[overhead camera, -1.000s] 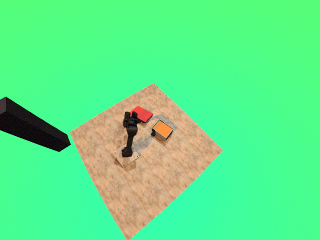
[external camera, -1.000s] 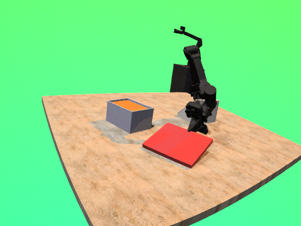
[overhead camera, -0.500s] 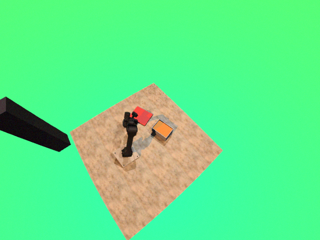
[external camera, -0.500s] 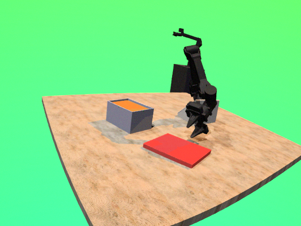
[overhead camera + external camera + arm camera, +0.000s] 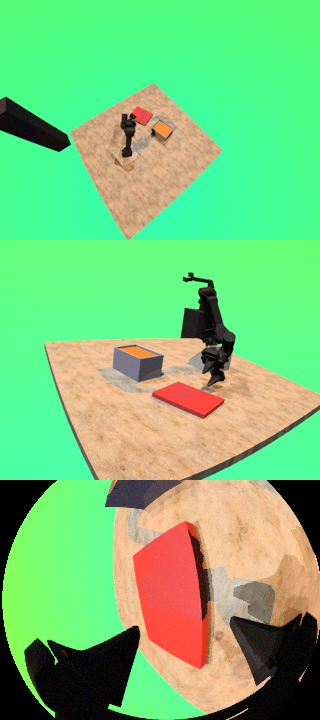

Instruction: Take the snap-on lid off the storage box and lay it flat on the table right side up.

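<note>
Right now the flat red lid is 100 mm ahead of my gripper tip, 50 mm below it and 40 mm to the left of it. Round my gripper tip: grey storage box (290 mm to the right, 180 mm ahead, 10 mm below).
</note>
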